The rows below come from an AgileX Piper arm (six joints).
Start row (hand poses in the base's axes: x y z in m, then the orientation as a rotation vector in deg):
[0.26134, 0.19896, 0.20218, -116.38, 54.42, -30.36]
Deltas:
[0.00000, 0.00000, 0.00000, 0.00, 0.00, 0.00]
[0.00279, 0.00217, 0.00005, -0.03, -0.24, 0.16]
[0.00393, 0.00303, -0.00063, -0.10, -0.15, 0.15]
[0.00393, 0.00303, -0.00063, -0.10, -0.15, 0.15]
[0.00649, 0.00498, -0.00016, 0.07, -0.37, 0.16]
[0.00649, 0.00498, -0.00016, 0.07, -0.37, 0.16]
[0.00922, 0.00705, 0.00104, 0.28, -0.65, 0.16]
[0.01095, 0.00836, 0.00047, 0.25, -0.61, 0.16]
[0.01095, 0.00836, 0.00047, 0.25, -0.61, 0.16]
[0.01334, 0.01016, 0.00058, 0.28, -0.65, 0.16]
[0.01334, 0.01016, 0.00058, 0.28, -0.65, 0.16]
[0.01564, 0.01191, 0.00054, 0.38, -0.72, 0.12]
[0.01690, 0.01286, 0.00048, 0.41, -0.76, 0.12]
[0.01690, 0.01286, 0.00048, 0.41, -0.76, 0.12]
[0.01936, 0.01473, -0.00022, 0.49, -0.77, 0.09]
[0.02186, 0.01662, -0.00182, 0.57, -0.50, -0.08]
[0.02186, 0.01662, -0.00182, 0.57, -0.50, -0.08]
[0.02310, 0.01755, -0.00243, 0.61, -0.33, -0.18]
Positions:
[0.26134, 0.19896, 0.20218, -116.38, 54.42, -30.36]
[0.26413, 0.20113, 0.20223, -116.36, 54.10, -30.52]
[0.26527, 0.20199, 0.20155, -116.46, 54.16, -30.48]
[0.26527, 0.20199, 0.20155, -116.46, 54.16, -30.48]
[0.26783, 0.20394, 0.20202, -116.21, 54.04, -30.59]
[0.26783, 0.20394, 0.20202, -116.21, 54.04, -30.59]
[0.27056, 0.20601, 0.20322, -115.90, 53.89, -30.74]
[0.27229, 0.20732, 0.20265, -115.95, 53.91, -30.72]
[0.27229, 0.20732, 0.20265, -115.95, 53.91, -30.72]
[0.27468, 0.20912, 0.20276, -115.90, 53.89, -30.74]
[0.27468, 0.20912, 0.20276, -115.90, 53.89, -30.74]
[0.27698, 0.21087, 0.20272, -115.77, 53.90, -30.77]
[0.27824, 0.21182, 0.20266, -115.72, 53.88, -30.80]
[0.27824, 0.21182, 0.20266, -115.72, 53.88, -30.80]
[0.28070, 0.21369, 0.20196, -115.64, 53.91, -30.77]
[0.28320, 0.21558, 0.20036, -115.62, 54.26, -30.56]
[0.28320, 0.21558, 0.20036, -115.62, 54.26, -30.56]
[0.28444, 0.21651, 0.19975, -115.62, 54.47, -30.43]

